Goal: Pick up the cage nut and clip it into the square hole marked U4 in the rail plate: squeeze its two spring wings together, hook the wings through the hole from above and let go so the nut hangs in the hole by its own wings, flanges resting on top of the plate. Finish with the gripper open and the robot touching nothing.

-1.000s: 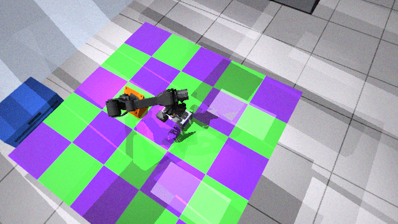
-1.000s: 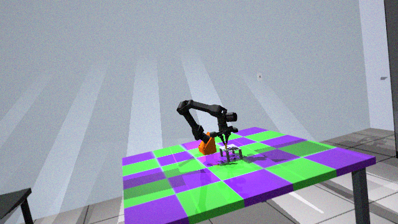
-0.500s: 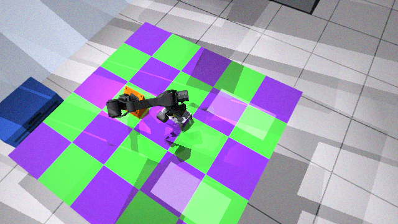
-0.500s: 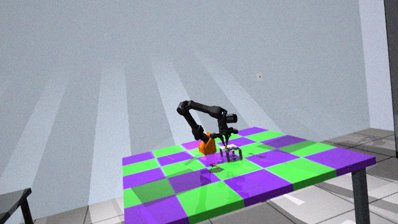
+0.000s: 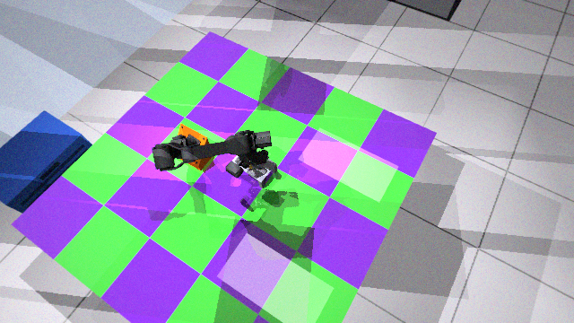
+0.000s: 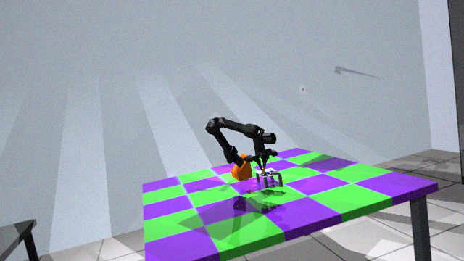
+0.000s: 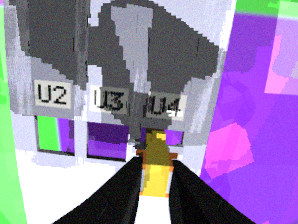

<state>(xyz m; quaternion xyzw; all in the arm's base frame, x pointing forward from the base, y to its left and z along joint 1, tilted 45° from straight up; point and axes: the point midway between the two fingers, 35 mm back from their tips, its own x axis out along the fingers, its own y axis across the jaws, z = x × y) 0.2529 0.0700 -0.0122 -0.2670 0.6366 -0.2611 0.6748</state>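
Now: gripper tip 1 cm above the cage nut.
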